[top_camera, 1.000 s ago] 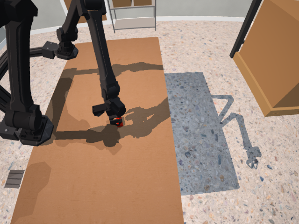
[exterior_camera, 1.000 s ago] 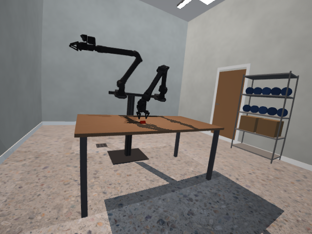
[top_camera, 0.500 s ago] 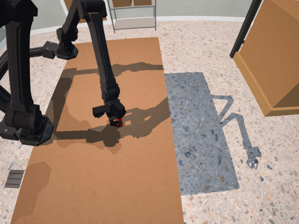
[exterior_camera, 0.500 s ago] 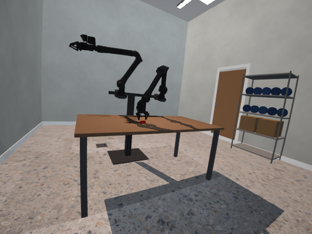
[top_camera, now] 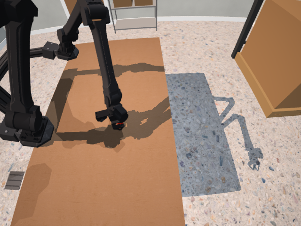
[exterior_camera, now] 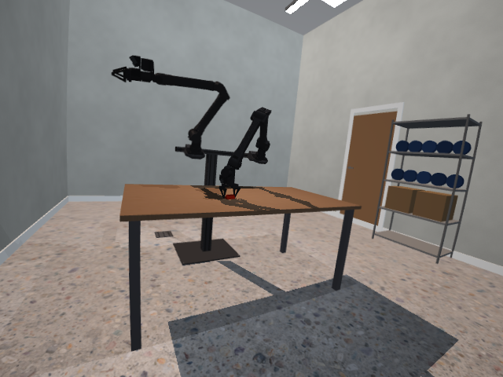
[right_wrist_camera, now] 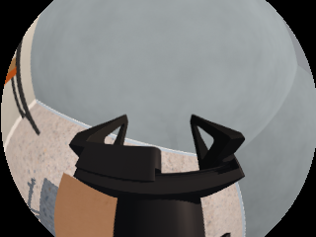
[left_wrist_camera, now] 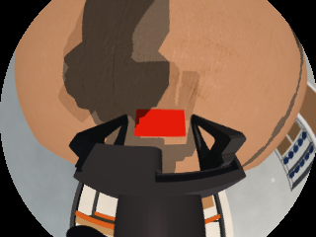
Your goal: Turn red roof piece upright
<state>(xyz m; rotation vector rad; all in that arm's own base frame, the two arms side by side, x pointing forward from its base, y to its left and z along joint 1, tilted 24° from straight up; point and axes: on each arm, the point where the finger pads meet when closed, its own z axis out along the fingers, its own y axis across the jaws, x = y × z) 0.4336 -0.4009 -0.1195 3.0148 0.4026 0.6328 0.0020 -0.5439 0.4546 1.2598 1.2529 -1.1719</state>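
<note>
My left hand is 10 mm short of the red roof piece.
</note>
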